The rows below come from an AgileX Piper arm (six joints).
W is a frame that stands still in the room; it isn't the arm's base.
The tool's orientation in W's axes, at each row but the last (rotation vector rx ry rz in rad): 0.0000 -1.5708 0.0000; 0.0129 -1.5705 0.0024; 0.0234 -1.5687 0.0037; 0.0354 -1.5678 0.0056; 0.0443 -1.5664 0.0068; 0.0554 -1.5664 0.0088; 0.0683 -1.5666 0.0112; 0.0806 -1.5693 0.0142; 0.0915 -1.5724 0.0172
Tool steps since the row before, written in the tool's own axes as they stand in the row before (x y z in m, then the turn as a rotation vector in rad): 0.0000 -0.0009 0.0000 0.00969 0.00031 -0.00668; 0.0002 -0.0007 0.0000 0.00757 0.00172 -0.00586; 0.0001 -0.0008 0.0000 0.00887 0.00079 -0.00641; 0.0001 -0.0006 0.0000 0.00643 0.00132 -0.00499; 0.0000 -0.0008 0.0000 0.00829 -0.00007 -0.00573; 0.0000 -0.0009 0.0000 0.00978 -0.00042 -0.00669; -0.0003 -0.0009 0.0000 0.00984 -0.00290 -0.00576; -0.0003 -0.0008 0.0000 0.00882 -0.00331 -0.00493; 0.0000 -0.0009 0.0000 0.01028 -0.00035 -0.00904
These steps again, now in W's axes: 0.0000 -0.0009 0.0000 0.00668 0.00031 0.00969; 0.0000 -0.0007 0.0002 0.00585 0.00173 0.00758; 0.0000 -0.0008 0.0001 0.00641 0.00079 0.00887; 0.0000 -0.0006 0.0001 0.00497 0.00133 0.00644; 0.0000 -0.0008 0.0000 0.00577 -0.00008 0.00826; 0.0000 -0.0009 0.0000 0.00675 -0.00043 0.00974; 0.0000 -0.0009 -0.0003 0.00594 -0.00296 0.00971; 0.0000 -0.0008 -0.0003 0.00514 -0.00338 0.00867; 0.0001 -0.0009 0.0000 0.00903 -0.00021 0.01029
